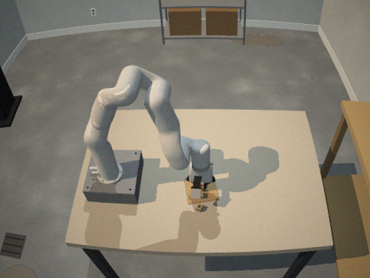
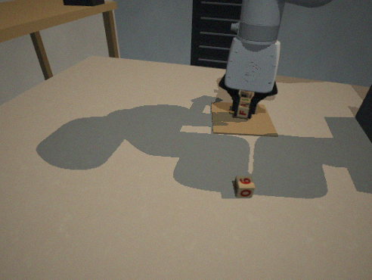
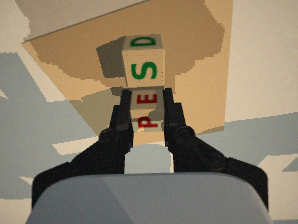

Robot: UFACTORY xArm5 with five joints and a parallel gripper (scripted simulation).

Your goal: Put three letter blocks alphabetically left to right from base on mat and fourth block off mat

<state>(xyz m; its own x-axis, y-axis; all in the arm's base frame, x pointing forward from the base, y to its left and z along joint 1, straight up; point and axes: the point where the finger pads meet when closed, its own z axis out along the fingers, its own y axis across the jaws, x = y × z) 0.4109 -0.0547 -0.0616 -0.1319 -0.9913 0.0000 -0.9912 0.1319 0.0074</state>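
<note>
My hand is 3 cm above the tan mat. Round my hand: green-marked block 4 cm to the right, 1 cm below, 1 cm behind; red-marked block 23 cm to the left, 2 cm below, 1 cm ahead.
</note>
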